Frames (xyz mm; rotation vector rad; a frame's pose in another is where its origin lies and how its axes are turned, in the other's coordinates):
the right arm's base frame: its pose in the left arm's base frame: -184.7 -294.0 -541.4 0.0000 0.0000 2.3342
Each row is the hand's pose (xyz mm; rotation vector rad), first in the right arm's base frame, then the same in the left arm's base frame.
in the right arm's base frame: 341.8 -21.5 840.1 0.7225 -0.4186 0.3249
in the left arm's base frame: -405.5 -32.2 298.7 0.8991 0.6722 2.4767
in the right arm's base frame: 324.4 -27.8 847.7 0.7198 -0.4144 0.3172
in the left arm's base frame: -388.9 -40.4 306.3 0.8911 0.6700 2.4713
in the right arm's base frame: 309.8 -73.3 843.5 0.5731 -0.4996 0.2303
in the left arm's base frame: -345.9 -19.5 302.1 0.9034 0.4365 2.4175
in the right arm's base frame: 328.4 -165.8 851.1 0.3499 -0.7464 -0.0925
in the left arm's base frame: -292.0 57.9 309.7 1.0121 0.0351 2.0837
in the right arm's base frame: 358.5 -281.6 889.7 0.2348 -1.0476 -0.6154
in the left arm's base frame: -229.1 159.7 348.3 1.1540 -0.2138 1.4830
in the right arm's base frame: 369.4 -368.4 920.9 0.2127 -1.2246 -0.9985
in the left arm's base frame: -173.9 227.6 379.5 1.2155 -0.2868 1.0448
